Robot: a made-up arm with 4 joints. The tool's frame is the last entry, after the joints. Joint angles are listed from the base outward. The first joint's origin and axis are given. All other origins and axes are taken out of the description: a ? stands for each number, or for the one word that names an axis. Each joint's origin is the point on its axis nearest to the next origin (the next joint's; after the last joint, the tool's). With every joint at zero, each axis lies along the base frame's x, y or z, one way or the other. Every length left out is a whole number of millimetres.
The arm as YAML. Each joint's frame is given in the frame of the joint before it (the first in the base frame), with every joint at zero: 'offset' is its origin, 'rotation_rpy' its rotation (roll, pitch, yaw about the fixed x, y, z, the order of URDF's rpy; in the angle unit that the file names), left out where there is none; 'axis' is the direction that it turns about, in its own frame. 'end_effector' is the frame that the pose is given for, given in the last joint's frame.
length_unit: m
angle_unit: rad
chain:
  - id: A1
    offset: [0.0, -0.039, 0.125]
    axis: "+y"
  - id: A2
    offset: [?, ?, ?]
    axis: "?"
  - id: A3
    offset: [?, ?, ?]
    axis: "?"
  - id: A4
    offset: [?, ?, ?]
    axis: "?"
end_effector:
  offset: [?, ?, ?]
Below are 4 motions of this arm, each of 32 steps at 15 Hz.
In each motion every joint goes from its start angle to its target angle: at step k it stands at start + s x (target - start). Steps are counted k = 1, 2, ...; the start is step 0. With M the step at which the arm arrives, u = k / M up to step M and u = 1 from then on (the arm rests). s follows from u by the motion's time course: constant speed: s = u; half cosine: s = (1 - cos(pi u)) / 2; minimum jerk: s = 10 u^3 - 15 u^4 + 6 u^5.
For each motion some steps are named. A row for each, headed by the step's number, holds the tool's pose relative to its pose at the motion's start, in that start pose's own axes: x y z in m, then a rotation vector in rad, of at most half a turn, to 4 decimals.
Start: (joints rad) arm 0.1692 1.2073 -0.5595 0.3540
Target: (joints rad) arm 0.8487 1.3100 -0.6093 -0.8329
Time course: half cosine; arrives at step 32
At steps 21, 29, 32:
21: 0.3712 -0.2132 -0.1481 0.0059 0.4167 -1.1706
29: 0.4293 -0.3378 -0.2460 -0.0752 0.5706 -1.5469
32: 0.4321 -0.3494 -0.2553 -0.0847 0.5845 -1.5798

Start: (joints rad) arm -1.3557 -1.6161 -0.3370 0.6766
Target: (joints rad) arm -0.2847 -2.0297 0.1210 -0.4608
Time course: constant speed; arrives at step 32
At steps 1, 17, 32:
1: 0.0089 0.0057 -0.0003 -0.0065 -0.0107 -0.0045
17: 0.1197 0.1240 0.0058 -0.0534 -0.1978 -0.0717
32: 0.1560 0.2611 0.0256 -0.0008 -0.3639 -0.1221

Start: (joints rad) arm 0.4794 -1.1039 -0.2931 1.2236
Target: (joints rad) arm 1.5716 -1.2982 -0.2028 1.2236
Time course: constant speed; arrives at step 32
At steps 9, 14, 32:
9: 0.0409 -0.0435 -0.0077 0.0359 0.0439 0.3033
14: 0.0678 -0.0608 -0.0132 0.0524 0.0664 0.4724
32: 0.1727 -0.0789 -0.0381 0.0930 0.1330 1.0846

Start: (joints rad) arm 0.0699 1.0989 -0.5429 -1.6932
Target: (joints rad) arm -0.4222 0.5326 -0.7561 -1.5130
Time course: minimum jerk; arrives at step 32
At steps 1, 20, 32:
1: -0.0001 -0.0001 0.0000 0.0001 -0.0002 0.0001
20: -0.1407 -0.2116 0.0152 0.3800 -0.5391 0.2235
32: -0.1688 -0.2842 -0.0066 0.5233 -0.7488 0.2510

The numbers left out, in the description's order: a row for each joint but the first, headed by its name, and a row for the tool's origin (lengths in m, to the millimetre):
A2: xyz 0.253 0.0 0.239, axis +x
A3: xyz 0.0 0.118 0.064, axis +x
A4: xyz 0.0 -0.002 0.077, axis +z
tool: xyz -0.092 0.208 0.0

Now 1 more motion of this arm.
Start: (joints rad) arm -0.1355 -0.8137 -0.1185 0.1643
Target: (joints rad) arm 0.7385 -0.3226 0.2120 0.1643
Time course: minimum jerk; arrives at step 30
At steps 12, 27, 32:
12: 0.0375 -0.0128 0.0374 0.2873 0.1485 0.1999
27: 0.1937 -0.0282 0.0303 0.8775 0.6349 0.4458
32: 0.1961 -0.0279 0.0292 0.8845 0.6424 0.4471

